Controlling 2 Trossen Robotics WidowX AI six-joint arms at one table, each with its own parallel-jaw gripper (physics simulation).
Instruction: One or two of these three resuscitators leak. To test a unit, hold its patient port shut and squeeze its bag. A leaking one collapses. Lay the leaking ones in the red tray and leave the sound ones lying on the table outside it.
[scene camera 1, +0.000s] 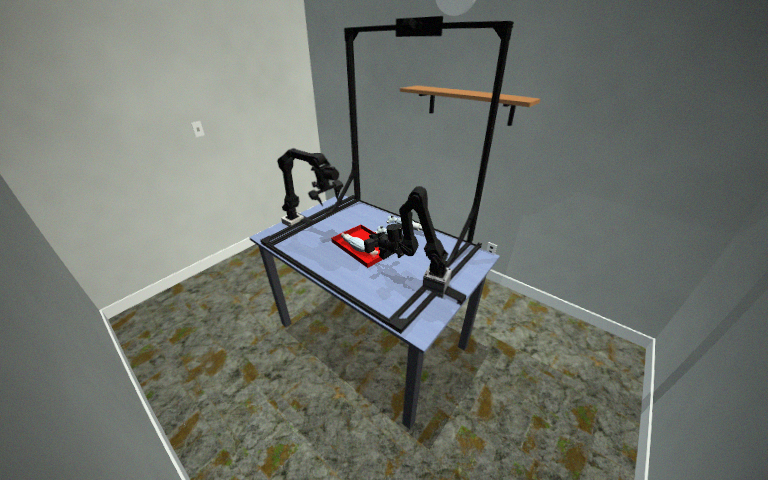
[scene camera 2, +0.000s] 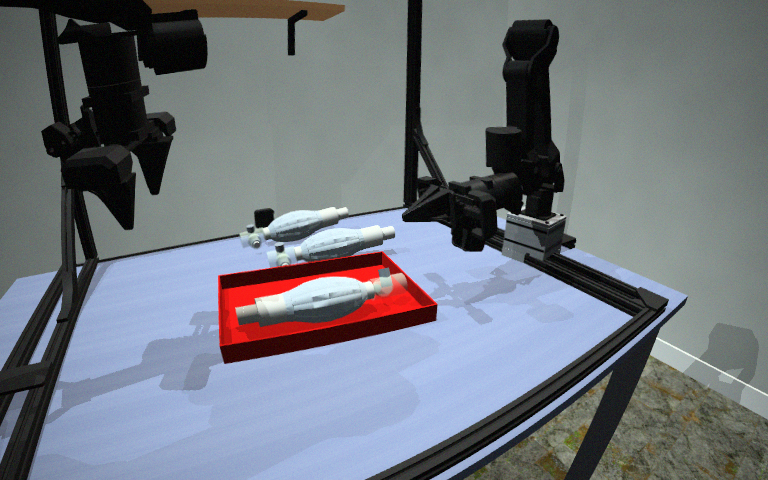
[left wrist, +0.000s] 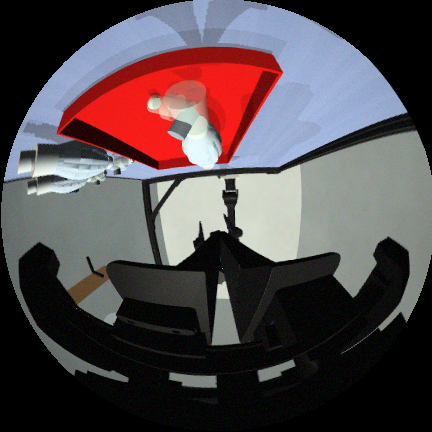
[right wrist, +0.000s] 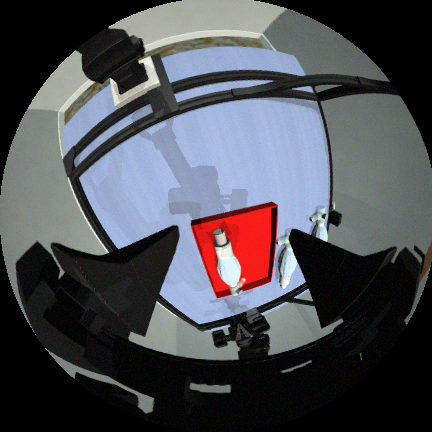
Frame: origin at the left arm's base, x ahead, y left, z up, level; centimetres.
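Where they show: left gripper, fingertip midpoint: (scene camera 1: 369, 235) (scene camera 2: 403, 218) (left wrist: 218, 236) (right wrist: 237, 321); right gripper, fingertip midpoint: (scene camera 1: 330, 202) (scene camera 2: 143, 210) (left wrist: 211, 216) (right wrist: 236, 232); left arm's base, link origin: (scene camera 1: 437, 272) (scene camera 2: 537, 214); right arm's base, link origin: (scene camera 1: 292, 217) (left wrist: 229, 178) (right wrist: 131, 77).
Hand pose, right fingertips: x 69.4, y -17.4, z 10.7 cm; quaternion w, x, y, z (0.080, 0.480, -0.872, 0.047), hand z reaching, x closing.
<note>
Each offset is from my right fingertips to the top centre of the thing. "*": to the spot under its first point.
One resuscitator @[dx -21.9, dy +6.9, dz -13.5 cm] (scene camera 1: 355, 242) (scene camera 2: 325, 298) (left wrist: 201, 147) (right wrist: 229, 270) with a pale blue bag lies in the red tray @[dx -23.0, dy +3.5, dz -17.3 cm] (scene camera 2: 328, 336) (left wrist: 210, 55) (right wrist: 274, 240); its bag looks full. A second resuscitator @[dx -35.1, dy -8.6, dz -13.7 cm] (scene camera 2: 334, 243) (left wrist: 75, 160) (right wrist: 286, 262) lies on the table behind the tray in scene camera 2. A third resuscitator @[dx -35.6, dy -24.0, dz -13.7 cm] (scene camera 2: 294, 224) (left wrist: 57, 184) (right wrist: 320, 232) lies beyond it. My left gripper (scene camera 2: 404, 217) (left wrist: 218, 236) is shut and empty, pointing sideways above the table beside the tray. My right gripper (scene camera 2: 143, 209) (right wrist: 236, 232) is open and empty, high above the table.
A small black block @[* dx -32.1, dy -34.2, dz -16.1 cm] (scene camera 2: 263, 216) (right wrist: 335, 218) is by the third unit's valve end. Black rails (scene camera 2: 543, 421) run along the table's edges, and frame posts (scene camera 2: 413, 101) rise behind. A wooden shelf (scene camera 1: 470, 95) hangs on the wall.
</note>
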